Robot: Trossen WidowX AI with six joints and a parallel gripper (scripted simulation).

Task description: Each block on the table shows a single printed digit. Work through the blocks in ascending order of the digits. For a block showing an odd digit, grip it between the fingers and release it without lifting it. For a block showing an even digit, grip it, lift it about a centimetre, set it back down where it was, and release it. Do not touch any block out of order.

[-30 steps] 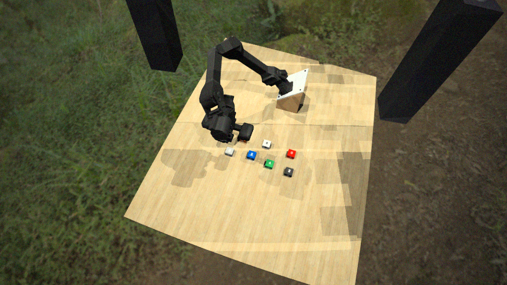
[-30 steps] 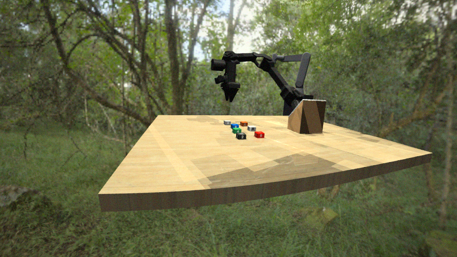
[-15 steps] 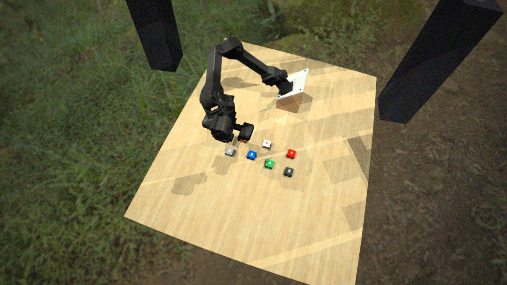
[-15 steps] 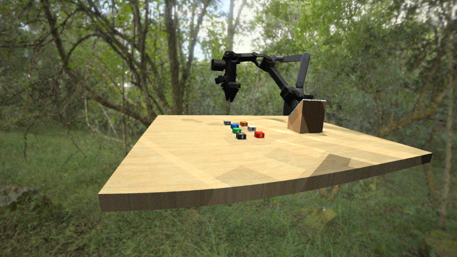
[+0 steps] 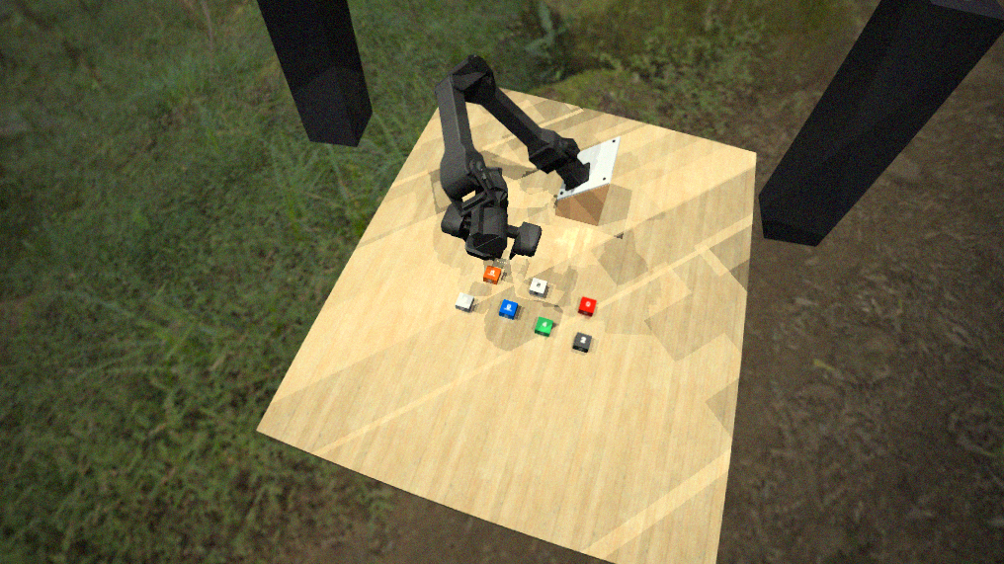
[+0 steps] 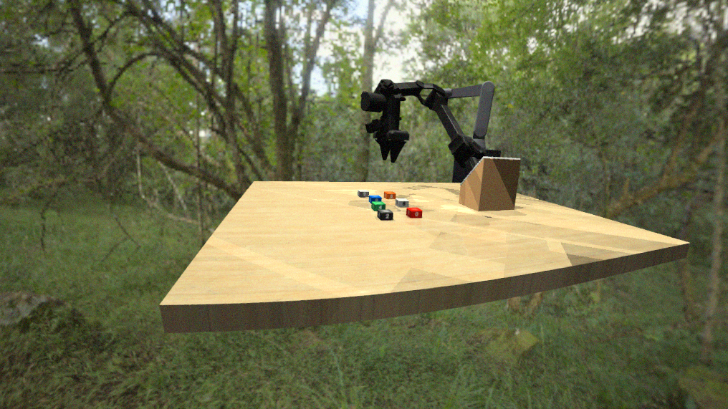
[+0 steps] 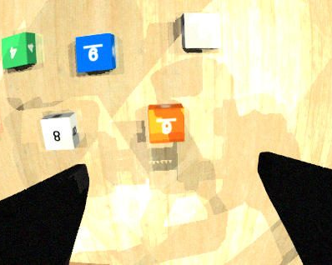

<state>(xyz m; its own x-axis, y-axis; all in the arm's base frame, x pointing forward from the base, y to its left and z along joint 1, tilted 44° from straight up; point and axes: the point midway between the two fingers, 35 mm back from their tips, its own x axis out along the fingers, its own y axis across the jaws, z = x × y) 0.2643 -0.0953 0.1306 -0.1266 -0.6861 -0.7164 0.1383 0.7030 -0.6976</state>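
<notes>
Now: the red block 30 mm ahead of my gripper tip, 220 mm to the left of it and 110 mm below it. The rest, counted from my gripper tip: blue block: 60 mm ahead, 50 mm to the left, 110 mm below; then orange block: 10 mm behind, 110 mm below; then grey block: 70 mm ahead, 50 mm to the right, 110 mm below.
</notes>
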